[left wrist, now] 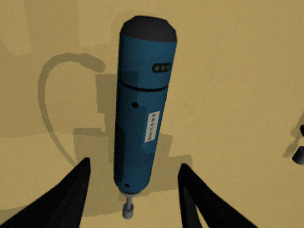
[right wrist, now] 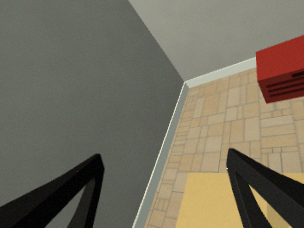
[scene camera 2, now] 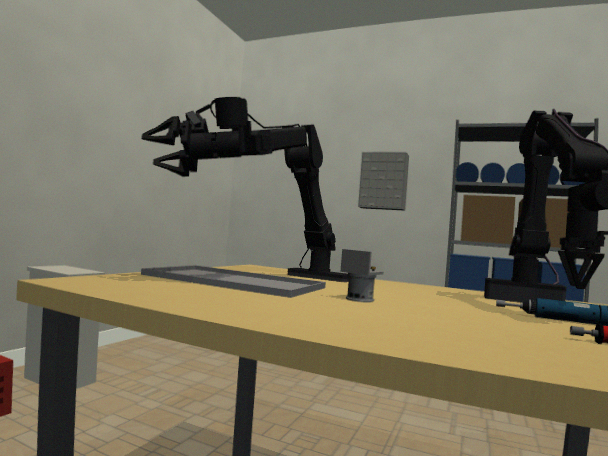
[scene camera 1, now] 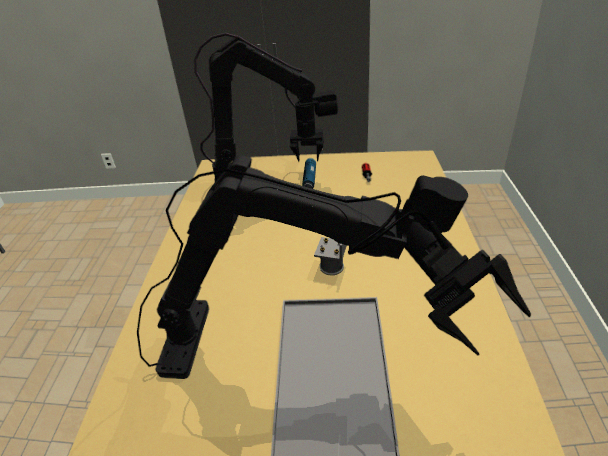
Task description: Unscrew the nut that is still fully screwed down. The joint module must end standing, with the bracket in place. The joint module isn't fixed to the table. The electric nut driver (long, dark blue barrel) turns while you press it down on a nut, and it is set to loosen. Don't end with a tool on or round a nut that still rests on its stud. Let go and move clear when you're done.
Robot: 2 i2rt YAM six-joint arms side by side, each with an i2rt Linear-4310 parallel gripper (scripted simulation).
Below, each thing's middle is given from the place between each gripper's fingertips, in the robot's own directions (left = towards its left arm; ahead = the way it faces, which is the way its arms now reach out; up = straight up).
The bracket (scene camera 2: 353,261) is 44 cm to the right of my left hand (scene camera 2: 577,287), 6 cm ahead of it and 1 cm below it. Also, from my left hand: joint module (scene camera 2: 360,287) (44 cm to the right, 6 cm ahead, 5 cm below); grey tray (scene camera 1: 332,384) (77 cm to the right, 7 cm below, 5 cm ahead).
Now: the grey tray 220 mm behind my right hand (scene camera 1: 504,335), 100 mm to the left of it and 290 mm below it. The rest, counted from my right hand: joint module: 210 mm behind, 440 mm to the left, 260 mm below; bracket: 210 mm behind, 440 mm to the left, 220 mm below.
